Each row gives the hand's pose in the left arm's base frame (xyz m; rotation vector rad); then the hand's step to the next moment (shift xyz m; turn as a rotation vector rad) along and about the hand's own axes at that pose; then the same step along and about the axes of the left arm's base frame.
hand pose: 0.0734 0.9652 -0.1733 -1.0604 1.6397 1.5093
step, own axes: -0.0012 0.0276 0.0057 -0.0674 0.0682 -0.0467
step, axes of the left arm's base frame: -0.0243 0.0059 0.0130 -0.0277 -0.0374 0.0960
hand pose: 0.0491 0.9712 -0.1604 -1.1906 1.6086 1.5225
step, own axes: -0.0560 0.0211 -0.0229 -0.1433 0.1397 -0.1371
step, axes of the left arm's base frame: 0.0069 -0.0131 0.0624 -0.0486 -0.1162 0.2073
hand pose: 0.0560 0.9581 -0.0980 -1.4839 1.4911 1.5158
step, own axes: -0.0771 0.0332 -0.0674 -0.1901 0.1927 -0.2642
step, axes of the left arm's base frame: 0.0102 -0.0466 0.0965 -0.0449 -0.2318 0.2955
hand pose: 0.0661 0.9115 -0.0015 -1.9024 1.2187 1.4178
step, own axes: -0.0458 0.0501 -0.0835 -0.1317 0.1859 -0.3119
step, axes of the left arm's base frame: -0.0039 -0.0732 0.0787 -0.0107 -0.2877 0.2575
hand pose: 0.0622 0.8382 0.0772 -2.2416 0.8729 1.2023
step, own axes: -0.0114 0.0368 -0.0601 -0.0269 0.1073 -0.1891
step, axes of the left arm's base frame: 0.0031 -0.0606 0.0377 0.0196 -0.1875 0.1116
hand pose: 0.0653 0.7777 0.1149 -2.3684 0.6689 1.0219
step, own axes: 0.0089 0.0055 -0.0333 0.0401 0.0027 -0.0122
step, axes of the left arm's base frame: 0.0197 -0.0261 0.0123 0.0290 -0.0191 -0.0236
